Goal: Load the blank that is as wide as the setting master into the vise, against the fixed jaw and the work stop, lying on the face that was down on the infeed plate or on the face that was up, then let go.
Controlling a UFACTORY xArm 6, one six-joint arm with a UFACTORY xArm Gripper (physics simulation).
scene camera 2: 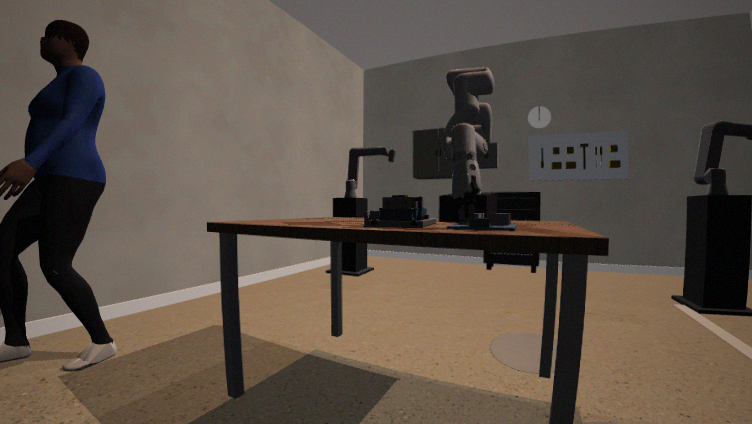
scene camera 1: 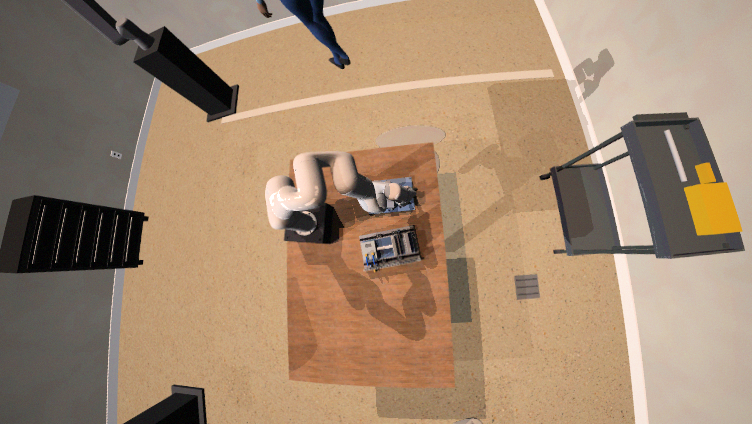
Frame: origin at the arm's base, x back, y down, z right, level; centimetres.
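Seen in the pictures: gripper, fingertip midpoint: [scene camera 2: 465, 219] [scene camera 1: 412, 199]; arm's base, origin of the base link: [scene camera 1: 305, 223].
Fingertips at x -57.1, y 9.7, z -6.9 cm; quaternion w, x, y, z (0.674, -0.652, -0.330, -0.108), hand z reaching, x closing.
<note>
Offsets run from my fingertips to a thing's top centre. "spot": to the spot under its first point.
My gripper [scene camera 2: 469, 204] hangs straight down over the blue infeed plate @(spot: dx +2.0, dy +2.1, dz -10.8 cm) [scene camera 1: 405, 182] [scene camera 2: 505, 227] at the table's far right. Its fingers are partly closed, low among the dark blanks @(dx +11.9, dy -1.5, dz -9.1 cm) [scene camera 2: 500, 217], and nothing shows between them. In the overhead view my wrist [scene camera 1: 391, 192] hides the fingers and most of the blanks. The vise @(dx +15.6, dy -7.0, dz +24.3 cm) [scene camera 1: 391, 246] [scene camera 2: 399, 210] stands beside the plate on the wooden table [scene camera 1: 368, 342] [scene camera 2: 325, 229], its jaws apart and nothing between them. I cannot make out the setting master at this size.
A person in a blue top [scene camera 1: 320, 26] [scene camera 2: 62, 158] walks near the table's far side. Other arms on black pedestals [scene camera 2: 351, 205] [scene camera 2: 718, 247] [scene camera 1: 183, 73], a drawer cabinet [scene camera 1: 67, 234] and a grey cart [scene camera 1: 679, 184] stand around the room.
</note>
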